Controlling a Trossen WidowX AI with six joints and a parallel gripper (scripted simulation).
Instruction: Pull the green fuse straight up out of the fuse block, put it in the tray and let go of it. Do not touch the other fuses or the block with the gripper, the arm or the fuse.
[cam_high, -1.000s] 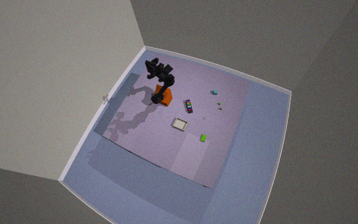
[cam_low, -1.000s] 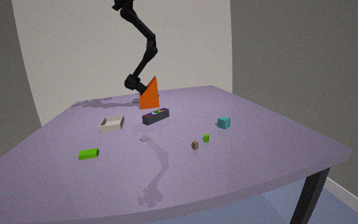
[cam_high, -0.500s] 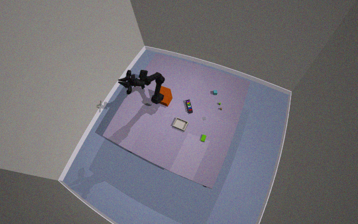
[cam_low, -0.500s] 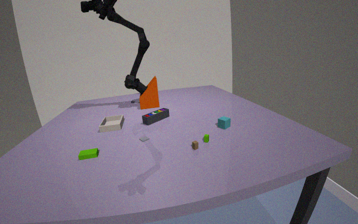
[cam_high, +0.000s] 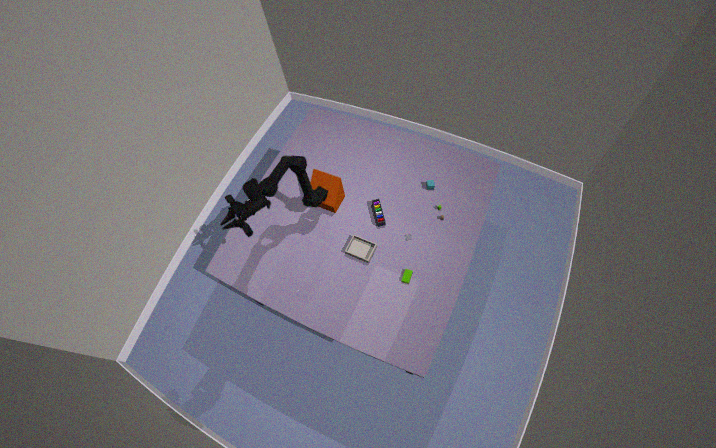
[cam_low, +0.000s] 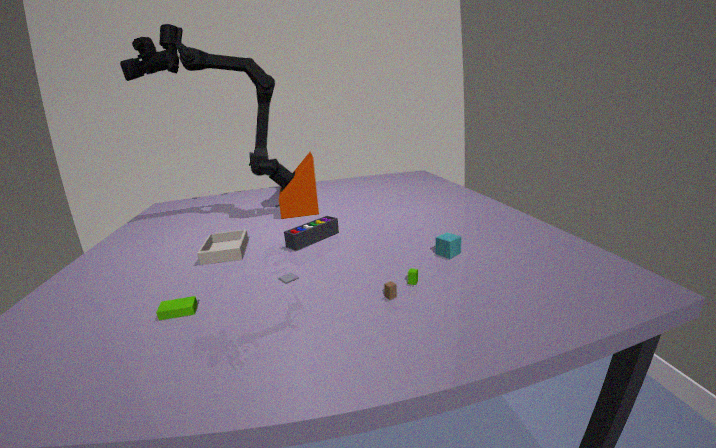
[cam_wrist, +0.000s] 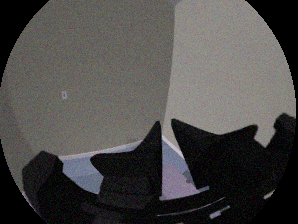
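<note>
Now: gripper tip 35 cm short of the green fuse, 59 cm to the right of it and 51 cm above it. Round my gripper tip: grey flat tile: 55 cm ahead, 54 cm to the left, 53 cm below; then tray: 38 cm ahead, 37 cm to the left, 53 cm below; then green bar: 65 cm ahead, 35 cm to the left, 53 cm below.
</note>
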